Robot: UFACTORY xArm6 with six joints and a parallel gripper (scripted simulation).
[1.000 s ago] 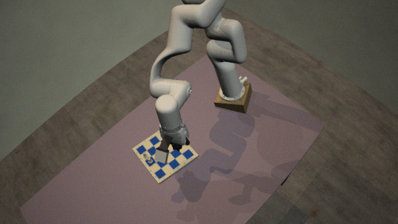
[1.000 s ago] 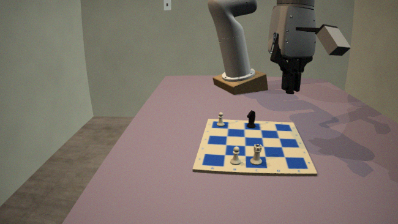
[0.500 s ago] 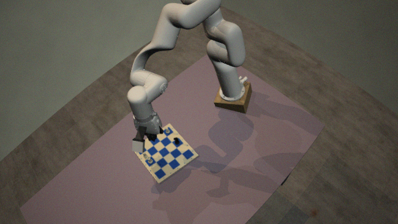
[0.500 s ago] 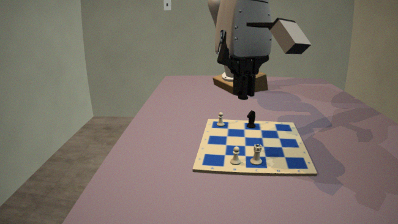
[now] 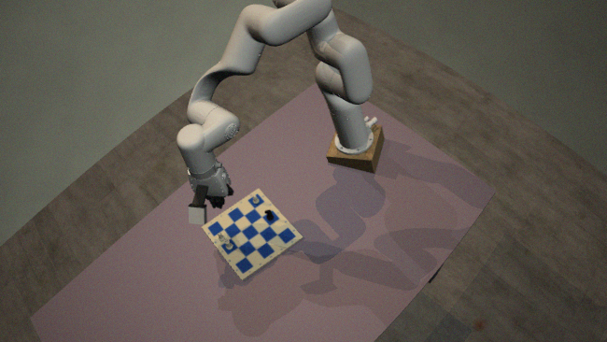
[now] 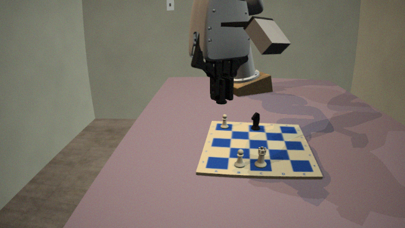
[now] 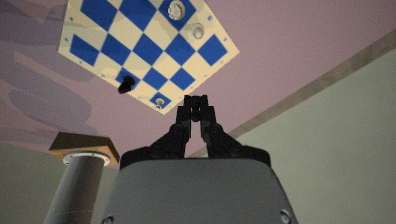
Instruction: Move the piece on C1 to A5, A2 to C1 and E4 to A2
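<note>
Right now my hand is 4 cm short of the white rook, 7 cm to the right of it and 11 cm above it. Also, from my hand: black pawn (1 cm below); chessboard (4 cm behind, 8 cm to the left, 13 cm below); black knight (11 cm behind, 7 cm to the left, 11 cm below).
</note>
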